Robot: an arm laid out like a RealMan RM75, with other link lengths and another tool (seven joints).
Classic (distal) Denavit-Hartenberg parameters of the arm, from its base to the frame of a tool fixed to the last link. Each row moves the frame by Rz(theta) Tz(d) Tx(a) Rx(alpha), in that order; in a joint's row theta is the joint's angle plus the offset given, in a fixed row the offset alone. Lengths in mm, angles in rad.
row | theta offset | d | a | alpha
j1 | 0 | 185.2 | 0 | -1.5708
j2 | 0 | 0 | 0 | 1.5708
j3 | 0 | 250.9 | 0 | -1.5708
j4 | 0 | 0 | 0 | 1.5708
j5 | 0 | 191.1 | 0 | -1.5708
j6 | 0 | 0 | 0 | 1.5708
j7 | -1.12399 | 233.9 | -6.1 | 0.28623
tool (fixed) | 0 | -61.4 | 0 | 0
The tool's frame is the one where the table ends.
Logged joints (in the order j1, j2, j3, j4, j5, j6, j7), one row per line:
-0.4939, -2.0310, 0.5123, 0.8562, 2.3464, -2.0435, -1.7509
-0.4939, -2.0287, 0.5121, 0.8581, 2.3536, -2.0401, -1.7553
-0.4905, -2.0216, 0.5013, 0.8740, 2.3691, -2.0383, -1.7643
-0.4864, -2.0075, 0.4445, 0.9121, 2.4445, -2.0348, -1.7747
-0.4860, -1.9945, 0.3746, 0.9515, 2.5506, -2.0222, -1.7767
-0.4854, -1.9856, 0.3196, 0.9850, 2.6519, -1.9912, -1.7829
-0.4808, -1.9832, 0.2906, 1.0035, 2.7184, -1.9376, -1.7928
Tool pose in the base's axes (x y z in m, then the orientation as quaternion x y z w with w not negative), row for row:
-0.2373, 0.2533, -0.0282, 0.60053, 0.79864, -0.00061, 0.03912
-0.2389, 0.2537, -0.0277, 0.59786, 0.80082, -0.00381, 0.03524
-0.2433, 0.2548, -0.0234, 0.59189, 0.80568, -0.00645, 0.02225
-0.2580, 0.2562, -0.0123, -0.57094, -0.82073, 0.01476, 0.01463
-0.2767, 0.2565, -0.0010, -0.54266, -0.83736, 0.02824, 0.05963
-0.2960, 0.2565, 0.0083, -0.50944, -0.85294, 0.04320, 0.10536
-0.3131, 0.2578, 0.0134, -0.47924, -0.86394, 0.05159, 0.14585
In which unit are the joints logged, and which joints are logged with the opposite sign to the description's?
The joints are logged in radians. Opposite sign: j6.
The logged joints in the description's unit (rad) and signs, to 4 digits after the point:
-0.4939, -2.0310, 0.5123, 0.8562, 2.3464, 2.0435, -1.7509
-0.4939, -2.0287, 0.5121, 0.8581, 2.3536, 2.0401, -1.7553
-0.4905, -2.0216, 0.5013, 0.8740, 2.3691, 2.0383, -1.7643
-0.4864, -2.0075, 0.4445, 0.9121, 2.4445, 2.0348, -1.7747
-0.4860, -1.9945, 0.3746, 0.9515, 2.5506, 2.0222, -1.7767
-0.4854, -1.9856, 0.3196, 0.9850, 2.6519, 1.9912, -1.7829
-0.4808, -1.9832, 0.2906, 1.0035, 2.7184, 1.9376, -1.7928

